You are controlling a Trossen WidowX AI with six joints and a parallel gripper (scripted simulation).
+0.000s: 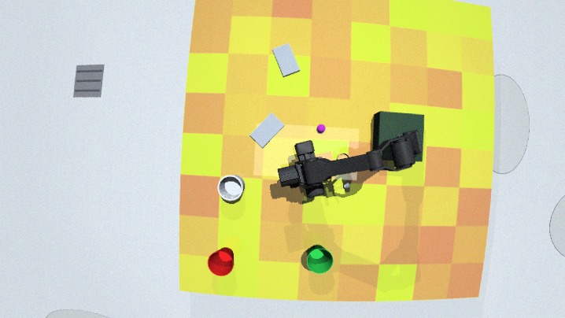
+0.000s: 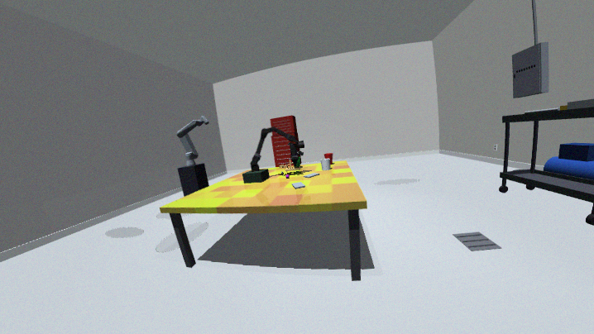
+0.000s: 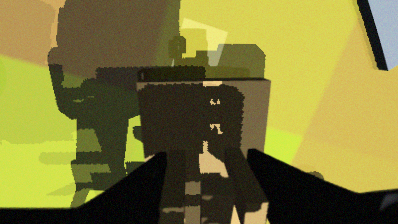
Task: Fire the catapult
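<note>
Now: the purple ball 14 cm to the right of my gripper tip, 7 cm behind it and 6 cm below it. Round my gripper tip: white mug: 28 cm ahead, 5 cm below, 3 cm to the left; white ball: 14 cm behind, 9 cm to the left, 6 cm below; catapult: 7 cm behind, 2 cm above.
</note>
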